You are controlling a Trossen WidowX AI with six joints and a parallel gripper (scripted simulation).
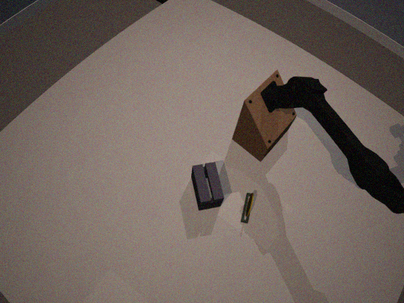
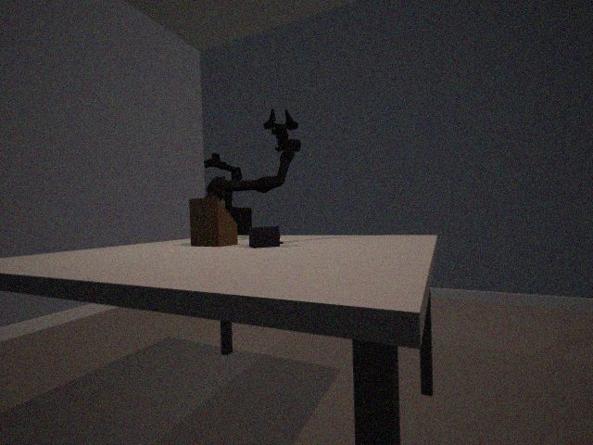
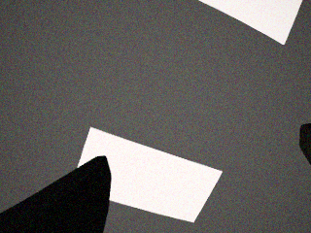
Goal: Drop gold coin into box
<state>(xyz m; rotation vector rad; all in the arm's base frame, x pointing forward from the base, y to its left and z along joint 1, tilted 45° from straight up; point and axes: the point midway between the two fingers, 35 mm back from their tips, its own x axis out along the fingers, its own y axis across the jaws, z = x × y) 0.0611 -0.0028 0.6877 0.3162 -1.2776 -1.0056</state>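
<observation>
Now: the gold coin 650 mm below my gripper tip, 350 mm to the right of it and 170 mm ahead of it.
</observation>
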